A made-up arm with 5 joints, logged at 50 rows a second.
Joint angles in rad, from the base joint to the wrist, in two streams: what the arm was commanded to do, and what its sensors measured. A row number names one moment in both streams.
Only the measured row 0 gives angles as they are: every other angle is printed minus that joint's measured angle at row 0.
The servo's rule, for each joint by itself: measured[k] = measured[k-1] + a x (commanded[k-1-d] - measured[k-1]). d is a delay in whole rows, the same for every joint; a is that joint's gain. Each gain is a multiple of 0.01, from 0.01 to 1. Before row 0 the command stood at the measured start. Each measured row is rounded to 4 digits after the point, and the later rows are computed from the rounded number. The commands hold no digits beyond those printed.
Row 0, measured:
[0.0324 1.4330 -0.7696 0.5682 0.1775]
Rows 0 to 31, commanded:
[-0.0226 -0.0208 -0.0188 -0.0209 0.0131]
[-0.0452 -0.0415 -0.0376 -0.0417 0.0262]
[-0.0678 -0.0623 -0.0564 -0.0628 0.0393]
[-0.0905 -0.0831 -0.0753 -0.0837 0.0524]
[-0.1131 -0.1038 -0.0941 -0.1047 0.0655]
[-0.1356 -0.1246 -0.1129 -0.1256 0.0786]
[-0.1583 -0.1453 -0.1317 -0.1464 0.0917]
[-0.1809 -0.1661 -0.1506 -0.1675 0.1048]
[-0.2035 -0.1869 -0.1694 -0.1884 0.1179]
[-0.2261 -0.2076 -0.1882 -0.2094 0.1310]
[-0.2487 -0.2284 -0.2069 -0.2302 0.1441]
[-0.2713 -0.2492 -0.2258 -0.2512 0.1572]
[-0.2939 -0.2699 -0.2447 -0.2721 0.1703]
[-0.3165 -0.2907 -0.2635 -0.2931 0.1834]
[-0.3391 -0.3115 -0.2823 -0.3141 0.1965]
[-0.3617 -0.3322 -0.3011 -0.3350 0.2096]
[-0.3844 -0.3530 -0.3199 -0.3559 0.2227]
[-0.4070 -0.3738 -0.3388 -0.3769 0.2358]
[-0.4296 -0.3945 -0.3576 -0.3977 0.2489]
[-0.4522 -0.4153 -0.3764 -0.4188 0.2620]
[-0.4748 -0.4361 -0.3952 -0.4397 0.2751]
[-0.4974 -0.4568 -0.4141 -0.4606 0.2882]
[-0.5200 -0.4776 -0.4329 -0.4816 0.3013]
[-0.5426 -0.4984 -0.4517 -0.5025 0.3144]
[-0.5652 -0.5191 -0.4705 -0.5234 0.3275]
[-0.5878 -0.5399 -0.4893 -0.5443 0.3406]
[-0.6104 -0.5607 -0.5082 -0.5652 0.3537]
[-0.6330 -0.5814 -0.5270 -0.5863 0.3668]
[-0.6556 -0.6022 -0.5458 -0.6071 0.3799]
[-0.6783 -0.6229 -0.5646 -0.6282 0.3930]
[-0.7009 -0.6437 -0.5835 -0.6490 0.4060]
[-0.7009 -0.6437 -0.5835 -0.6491 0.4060]
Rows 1 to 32, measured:
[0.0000 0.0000 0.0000 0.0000 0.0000]
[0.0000 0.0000 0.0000 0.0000 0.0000]
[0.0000 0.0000 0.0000 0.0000 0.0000]
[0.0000 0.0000 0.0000 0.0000 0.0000]
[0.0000 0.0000 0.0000 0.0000 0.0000]
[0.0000 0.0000 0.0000 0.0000 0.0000]
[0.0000 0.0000 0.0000 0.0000 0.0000]
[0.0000 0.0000 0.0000 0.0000 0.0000]
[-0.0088 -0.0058 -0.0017 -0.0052 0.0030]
[-0.0230 -0.0158 -0.0049 -0.0143 0.0083]
[-0.0405 -0.0288 -0.0095 -0.0264 0.0154]
[-0.0600 -0.0440 -0.0154 -0.0407 0.0239]
[-0.0807 -0.0607 -0.0225 -0.0567 0.0335]
[-0.1021 -0.0786 -0.0306 -0.0739 0.0439]
[-0.1240 -0.0973 -0.0397 -0.0920 0.0549]
[-0.1462 -0.1166 -0.0497 -0.1109 0.0664]
[-0.1685 -0.1363 -0.0605 -0.1303 0.0782]
[-0.1910 -0.1563 -0.0720 -0.1501 0.0903]
[-0.2135 -0.1765 -0.0841 -0.1701 0.1027]
[-0.2360 -0.1969 -0.0969 -0.1904 0.1152]
[-0.2586 -0.2173 -0.1102 -0.2108 0.1279]
[-0.2812 -0.2379 -0.1240 -0.2314 0.1407]
[-0.3038 -0.2585 -0.1382 -0.2521 0.1535]
[-0.3264 -0.2791 -0.1529 -0.2728 0.1664]
[-0.3490 -0.2998 -0.1679 -0.2936 0.1793]
[-0.3716 -0.3205 -0.1833 -0.3144 0.1923]
[-0.3942 -0.3412 -0.1990 -0.3352 0.2053]
[-0.4168 -0.3619 -0.2150 -0.3561 0.2183]
[-0.4394 -0.3827 -0.2312 -0.3770 0.2314]
[-0.4620 -0.4034 -0.2477 -0.3979 0.2445]
[-0.4846 -0.4242 -0.2644 -0.4188 0.2576]
[-0.5072 -0.4450 -0.2813 -0.4397 0.2707]
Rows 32 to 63, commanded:
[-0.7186 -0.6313 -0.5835 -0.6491 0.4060]
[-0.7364 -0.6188 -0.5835 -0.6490 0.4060]
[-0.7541 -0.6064 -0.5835 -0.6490 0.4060]
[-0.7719 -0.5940 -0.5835 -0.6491 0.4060]
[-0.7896 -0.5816 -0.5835 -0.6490 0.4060]
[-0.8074 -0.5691 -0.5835 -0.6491 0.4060]
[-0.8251 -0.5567 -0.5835 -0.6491 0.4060]
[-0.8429 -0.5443 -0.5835 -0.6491 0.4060]
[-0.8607 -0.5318 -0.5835 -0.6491 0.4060]
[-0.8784 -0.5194 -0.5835 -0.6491 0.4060]
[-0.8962 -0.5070 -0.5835 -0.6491 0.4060]
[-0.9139 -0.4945 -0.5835 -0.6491 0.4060]
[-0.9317 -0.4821 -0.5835 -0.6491 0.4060]
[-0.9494 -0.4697 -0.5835 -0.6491 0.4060]
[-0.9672 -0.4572 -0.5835 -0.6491 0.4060]
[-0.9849 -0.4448 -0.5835 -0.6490 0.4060]
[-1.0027 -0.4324 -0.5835 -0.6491 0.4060]
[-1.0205 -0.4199 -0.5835 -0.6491 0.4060]
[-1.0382 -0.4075 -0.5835 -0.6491 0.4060]
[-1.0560 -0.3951 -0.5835 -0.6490 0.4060]
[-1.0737 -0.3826 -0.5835 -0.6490 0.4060]
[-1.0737 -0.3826 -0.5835 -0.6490 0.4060]
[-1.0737 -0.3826 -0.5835 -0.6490 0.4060]
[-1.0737 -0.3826 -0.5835 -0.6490 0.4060]
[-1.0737 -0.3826 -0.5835 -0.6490 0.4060]
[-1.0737 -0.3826 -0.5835 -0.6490 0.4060]
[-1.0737 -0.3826 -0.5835 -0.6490 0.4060]
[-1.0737 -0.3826 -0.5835 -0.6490 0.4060]
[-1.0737 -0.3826 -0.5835 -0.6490 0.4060]
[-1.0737 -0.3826 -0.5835 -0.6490 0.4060]
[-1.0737 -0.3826 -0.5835 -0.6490 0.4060]
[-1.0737 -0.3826 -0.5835 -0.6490 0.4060]
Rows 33 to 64, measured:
[-0.5298 -0.4657 -0.2983 -0.4606 0.2838]
[-0.5524 -0.4865 -0.3155 -0.4815 0.2969]
[-0.5750 -0.5073 -0.3328 -0.5024 0.3100]
[-0.5976 -0.5280 -0.3503 -0.5234 0.3231]
[-0.6202 -0.5488 -0.3679 -0.5443 0.3362]
[-0.6429 -0.5695 -0.3856 -0.5653 0.3493]
[-0.6655 -0.5903 -0.4034 -0.5862 0.3623]
[-0.6793 -0.6053 -0.4196 -0.6019 0.3724]
[-0.6946 -0.6126 -0.4344 -0.6137 0.3801]
[-0.7109 -0.6143 -0.4478 -0.6225 0.3861]
[-0.7277 -0.6121 -0.4600 -0.6291 0.3907]
[-0.7449 -0.6070 -0.4711 -0.6341 0.3942]
[-0.7623 -0.5999 -0.4812 -0.6378 0.3969]
[-0.7799 -0.5913 -0.4904 -0.6406 0.3990]
[-0.7975 -0.5816 -0.4988 -0.6427 0.4006]
[-0.8152 -0.5712 -0.5064 -0.6443 0.4018]
[-0.8329 -0.5602 -0.5133 -0.6455 0.4028]
[-0.8506 -0.5488 -0.5196 -0.6464 0.4035]
[-0.8684 -0.5371 -0.5254 -0.6471 0.4041]
[-0.8861 -0.5252 -0.5306 -0.6476 0.4045]
[-0.9039 -0.5131 -0.5354 -0.6480 0.4048]
[-0.9216 -0.5009 -0.5397 -0.6483 0.4051]
[-0.9394 -0.4887 -0.5436 -0.6485 0.4053]
[-0.9571 -0.4764 -0.5472 -0.6486 0.4055]
[-0.9749 -0.4641 -0.5505 -0.6487 0.4056]
[-0.9927 -0.4517 -0.5535 -0.6488 0.4057]
[-1.0104 -0.4393 -0.5562 -0.6489 0.4058]
[-1.0282 -0.4269 -0.5587 -0.6489 0.4058]
[-1.0459 -0.4145 -0.5609 -0.6489 0.4058]
[-1.0567 -0.4056 -0.5629 -0.6489 0.4058]
[-1.0633 -0.3992 -0.5648 -0.6489 0.4058]
[-1.0674 -0.3946 -0.5665 -0.6489 0.4058]

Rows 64 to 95, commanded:
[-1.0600 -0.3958 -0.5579 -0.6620 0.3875]
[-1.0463 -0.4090 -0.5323 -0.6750 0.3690]
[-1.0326 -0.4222 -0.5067 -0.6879 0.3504]
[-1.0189 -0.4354 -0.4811 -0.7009 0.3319]
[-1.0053 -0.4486 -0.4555 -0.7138 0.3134]
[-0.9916 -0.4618 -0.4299 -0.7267 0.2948]
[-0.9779 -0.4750 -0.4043 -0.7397 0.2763]
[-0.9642 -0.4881 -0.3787 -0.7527 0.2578]
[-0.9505 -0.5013 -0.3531 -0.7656 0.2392]
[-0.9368 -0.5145 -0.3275 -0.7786 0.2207]
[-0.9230 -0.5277 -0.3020 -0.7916 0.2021]
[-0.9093 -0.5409 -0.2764 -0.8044 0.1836]
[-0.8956 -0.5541 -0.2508 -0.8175 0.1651]
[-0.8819 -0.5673 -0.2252 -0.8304 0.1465]
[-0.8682 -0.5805 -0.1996 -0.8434 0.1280]
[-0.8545 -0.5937 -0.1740 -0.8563 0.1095]
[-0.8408 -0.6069 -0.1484 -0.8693 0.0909]
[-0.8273 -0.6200 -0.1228 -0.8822 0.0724]
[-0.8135 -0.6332 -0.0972 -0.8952 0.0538]
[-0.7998 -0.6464 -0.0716 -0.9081 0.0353]
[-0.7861 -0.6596 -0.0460 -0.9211 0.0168]
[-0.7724 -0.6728 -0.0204 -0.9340 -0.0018]
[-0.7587 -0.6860 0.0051 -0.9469 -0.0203]
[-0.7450 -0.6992 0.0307 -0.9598 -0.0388]
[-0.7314 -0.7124 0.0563 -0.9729 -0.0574]
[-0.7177 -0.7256 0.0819 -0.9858 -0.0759]
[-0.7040 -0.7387 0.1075 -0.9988 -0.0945]
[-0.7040 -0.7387 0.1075 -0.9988 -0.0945]
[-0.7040 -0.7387 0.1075 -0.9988 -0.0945]
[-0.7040 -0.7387 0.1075 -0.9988 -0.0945]
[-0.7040 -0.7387 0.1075 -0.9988 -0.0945]
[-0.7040 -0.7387 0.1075 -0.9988 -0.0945]
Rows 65 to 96, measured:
[-1.0699 -0.3912 -0.5680 -0.6489 0.4058]
[-1.0714 -0.3888 -0.5694 -0.6489 0.4058]
[-1.0723 -0.3871 -0.5707 -0.6489 0.4058]
[-1.0728 -0.3858 -0.5719 -0.6489 0.4058]
[-1.0732 -0.3849 -0.5729 -0.6489 0.4058]
[-1.0734 -0.3843 -0.5739 -0.6489 0.4058]
[-1.0735 -0.3838 -0.5748 -0.6489 0.4058]
[-1.0736 -0.3835 -0.5756 -0.6489 0.4058]
[-1.0683 -0.3869 -0.5740 -0.6522 0.4016]
[-1.0597 -0.3931 -0.5702 -0.6579 0.3941]
[-1.0491 -0.4012 -0.5645 -0.6654 0.3840]
[-1.0373 -0.4108 -0.5570 -0.6743 0.3720]
[-1.0248 -0.4214 -0.5479 -0.6842 0.3585]
[-1.0119 -0.4327 -0.5373 -0.6948 0.3438]
[-0.9986 -0.4445 -0.5253 -0.7060 0.3283]
[-0.9852 -0.4567 -0.5121 -0.7177 0.3121]
[-0.9717 -0.4692 -0.4978 -0.7297 0.2953]
[-0.9581 -0.4819 -0.4825 -0.7419 0.2781]
[-0.9444 -0.4947 -0.4663 -0.7543 0.2606]
[-0.9307 -0.5076 -0.4492 -0.7668 0.2429]
[-0.9170 -0.5206 -0.4313 -0.7795 0.2250]
[-0.9033 -0.5337 -0.4128 -0.7922 0.2069]
[-0.8896 -0.5468 -0.3936 -0.8050 0.1888]
[-0.8759 -0.5599 -0.3738 -0.8178 0.1706]
[-0.8622 -0.5731 -0.3535 -0.8307 0.1523]
[-0.8486 -0.5862 -0.3327 -0.8436 0.1339]
[-0.8349 -0.5994 -0.3115 -0.8565 0.1155]
[-0.8212 -0.6126 -0.2899 -0.8694 0.0971]
[-0.8075 -0.6258 -0.2679 -0.8823 0.0786]
[-0.7938 -0.6390 -0.2456 -0.8952 0.0601]
[-0.7801 -0.6522 -0.2230 -0.9081 0.0416]
[-0.7664 -0.6654 -0.2002 -0.9210 0.0231]

